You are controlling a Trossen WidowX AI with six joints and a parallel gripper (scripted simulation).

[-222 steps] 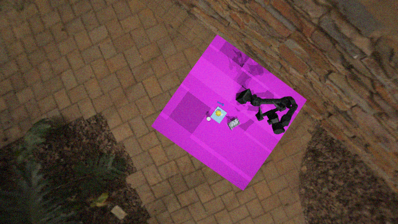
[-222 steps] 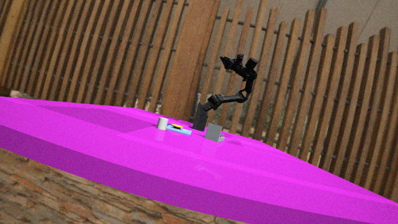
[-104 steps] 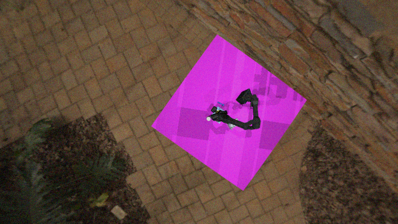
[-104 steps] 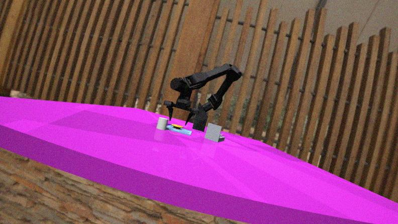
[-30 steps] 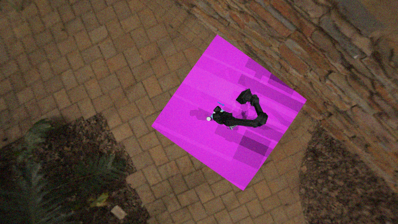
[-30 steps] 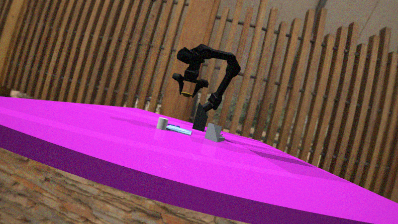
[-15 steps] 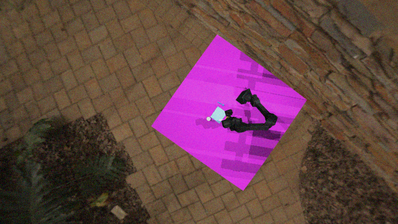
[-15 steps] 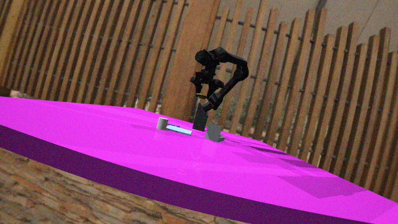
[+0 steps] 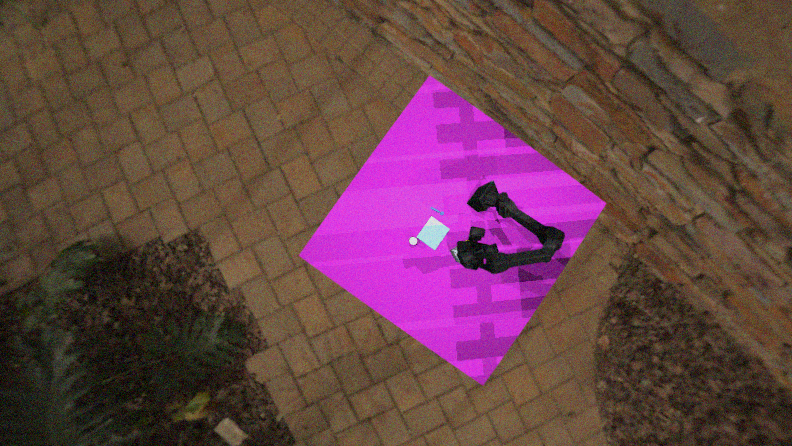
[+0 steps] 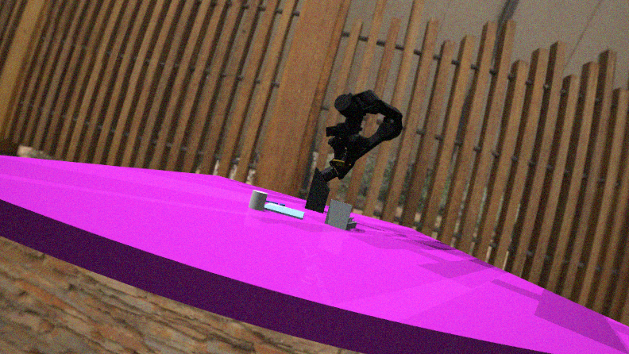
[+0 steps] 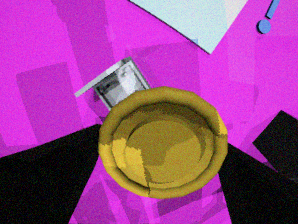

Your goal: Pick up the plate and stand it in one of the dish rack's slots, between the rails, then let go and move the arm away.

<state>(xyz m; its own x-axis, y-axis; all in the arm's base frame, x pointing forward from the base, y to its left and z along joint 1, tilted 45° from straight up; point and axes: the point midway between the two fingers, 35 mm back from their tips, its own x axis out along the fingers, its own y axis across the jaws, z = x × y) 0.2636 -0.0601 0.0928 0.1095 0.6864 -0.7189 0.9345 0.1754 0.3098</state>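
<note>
Right now the dish rack is 1 cm ahead of my gripper tip, 5 cm to the left of it and 17 cm below it. Round my gripper tip: blue spoon 10 cm behind, 18 cm to the right, 19 cm below; then yellow plate 1 cm above; then light blue square mat 2 cm ahead, 14 cm to the right, 19 cm below.
</note>
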